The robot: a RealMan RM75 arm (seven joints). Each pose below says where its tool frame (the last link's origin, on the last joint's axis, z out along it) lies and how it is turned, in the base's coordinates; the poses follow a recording.
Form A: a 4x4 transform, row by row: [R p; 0 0 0 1], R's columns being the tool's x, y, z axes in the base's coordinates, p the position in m. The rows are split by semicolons.
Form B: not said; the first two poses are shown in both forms.
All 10 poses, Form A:
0.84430, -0.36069, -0.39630, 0.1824; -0.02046, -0.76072, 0.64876, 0.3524; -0.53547, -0.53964, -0.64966, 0.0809; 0, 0, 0, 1
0.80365, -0.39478, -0.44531, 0.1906; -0.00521, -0.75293, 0.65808, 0.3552; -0.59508, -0.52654, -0.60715, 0.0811; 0, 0, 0, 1
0.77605, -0.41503, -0.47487, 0.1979; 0.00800, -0.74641, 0.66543, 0.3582; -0.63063, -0.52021, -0.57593, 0.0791; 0, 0, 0, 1
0.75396, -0.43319, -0.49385, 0.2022; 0.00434, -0.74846, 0.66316, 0.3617; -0.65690, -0.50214, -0.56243, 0.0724; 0, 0, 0, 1
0.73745, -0.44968, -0.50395, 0.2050; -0.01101, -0.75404, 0.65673, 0.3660; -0.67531, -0.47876, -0.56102, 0.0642; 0, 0, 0, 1
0.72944, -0.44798, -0.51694, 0.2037; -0.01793, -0.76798, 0.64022, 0.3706; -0.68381, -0.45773, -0.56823, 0.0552; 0, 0, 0, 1
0.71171, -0.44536, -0.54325, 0.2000; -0.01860, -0.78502, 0.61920, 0.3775; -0.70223, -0.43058, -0.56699, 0.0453; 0, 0, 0, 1
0.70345, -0.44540, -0.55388, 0.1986; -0.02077, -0.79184, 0.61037, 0.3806; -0.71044, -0.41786, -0.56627, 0.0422; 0, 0, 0, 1
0.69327, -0.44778, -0.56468, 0.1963; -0.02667, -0.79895, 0.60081, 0.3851; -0.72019, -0.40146, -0.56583, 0.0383; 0, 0, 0, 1
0.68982, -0.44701, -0.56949, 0.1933; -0.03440, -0.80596, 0.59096, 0.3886; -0.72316, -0.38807, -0.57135, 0.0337; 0, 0, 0, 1
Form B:
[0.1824, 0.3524, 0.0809, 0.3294, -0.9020, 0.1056, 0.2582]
[0.1906, 0.3552, 0.0811, 0.3330, -0.8893, 0.1124, 0.2925]
[0.1979, 0.3582, 0.0791, 0.3368, -0.8801, 0.1156, 0.3140]
[0.2022, 0.3617, 0.0724, 0.3328, -0.8753, 0.1225, 0.3287]
[0.2050, 0.3660, 0.0642, 0.3250, -0.8736, 0.1318, 0.3375]
[0.2037, 0.3706, 0.0552, 0.3135, -0.8755, 0.1330, 0.3429]
[0.2000, 0.3775, 0.0453, 0.2999, -0.8752, 0.1325, 0.3558]
[0.1986, 0.3806, 0.0422, 0.2938, -0.8749, 0.1332, 0.3613]
[0.1963, 0.3851, 0.0383, 0.2866, -0.8744, 0.1357, 0.3674]
[0.1933, 0.3886, 0.0337, 0.2795, -0.8757, 0.1374, 0.3690]

